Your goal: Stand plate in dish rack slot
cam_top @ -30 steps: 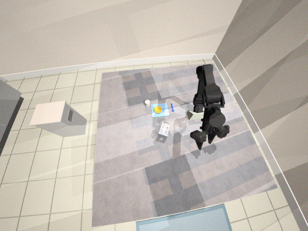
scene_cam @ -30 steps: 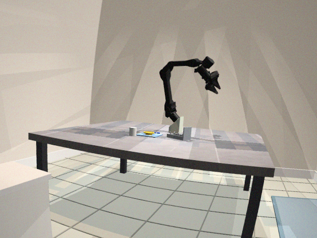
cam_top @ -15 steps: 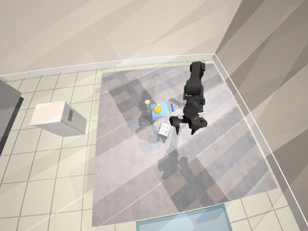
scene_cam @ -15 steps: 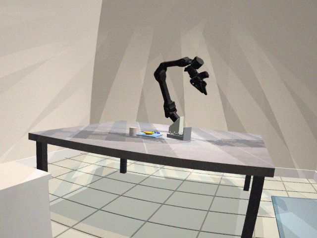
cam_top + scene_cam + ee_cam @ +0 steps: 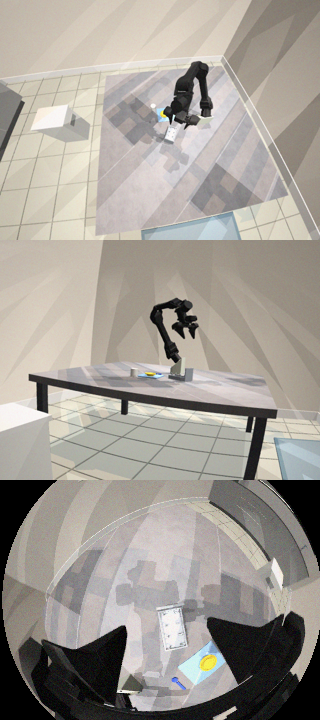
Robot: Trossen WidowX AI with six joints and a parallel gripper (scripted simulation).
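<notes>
Right now my gripper tip is 2 cm short of the yellow plate, 22 cm to the left of it and 24 cm above it. The rest, counted from my gripper tip: light blue mat 23 cm to the right, 25 cm below; grey dish rack 4 cm to the right, 23 cm below; blue spoon 12 cm behind, 22 cm to the right, 25 cm below.
</notes>
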